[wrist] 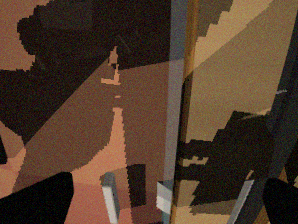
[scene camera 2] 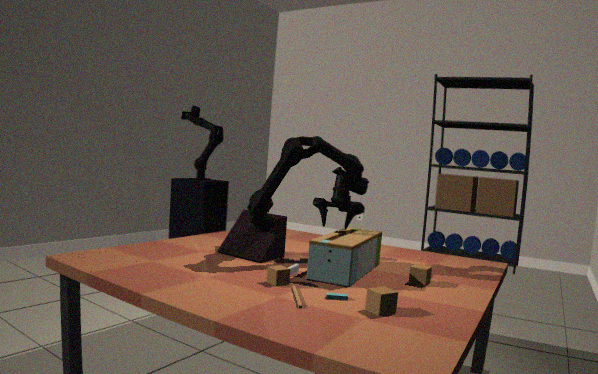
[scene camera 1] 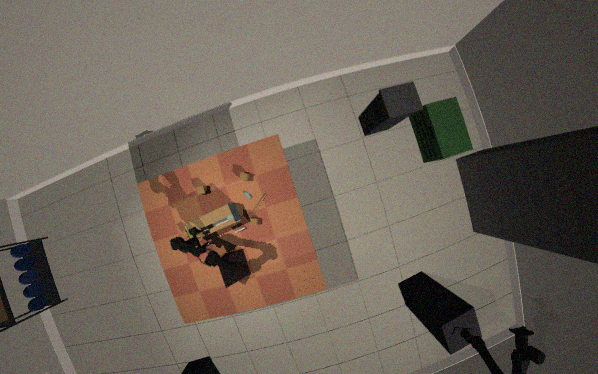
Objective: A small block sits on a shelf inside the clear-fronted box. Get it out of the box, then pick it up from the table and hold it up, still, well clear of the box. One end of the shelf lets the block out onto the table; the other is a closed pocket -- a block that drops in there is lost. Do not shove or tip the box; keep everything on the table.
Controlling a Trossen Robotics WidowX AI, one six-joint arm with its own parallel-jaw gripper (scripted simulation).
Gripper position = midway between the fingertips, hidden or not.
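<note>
My gripper [scene camera 2: 334, 227] and [wrist: 169, 187], in sight. A box [scene camera 2: 342, 257], [wrist: 226, 71] and [scene camera 1: 226, 215], in sight too.
</note>
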